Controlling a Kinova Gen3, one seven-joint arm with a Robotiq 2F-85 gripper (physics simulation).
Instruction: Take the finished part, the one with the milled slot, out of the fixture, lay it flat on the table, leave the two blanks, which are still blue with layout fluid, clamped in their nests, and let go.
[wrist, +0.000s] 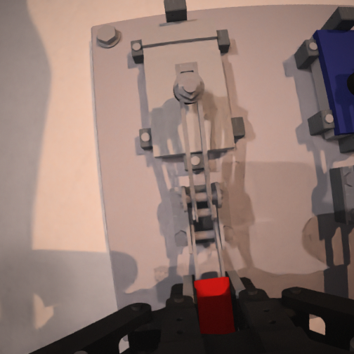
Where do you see my gripper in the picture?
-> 209, 288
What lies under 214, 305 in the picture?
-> A toggle clamp.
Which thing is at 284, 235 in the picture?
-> A fixture plate.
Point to a finished part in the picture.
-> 165, 44
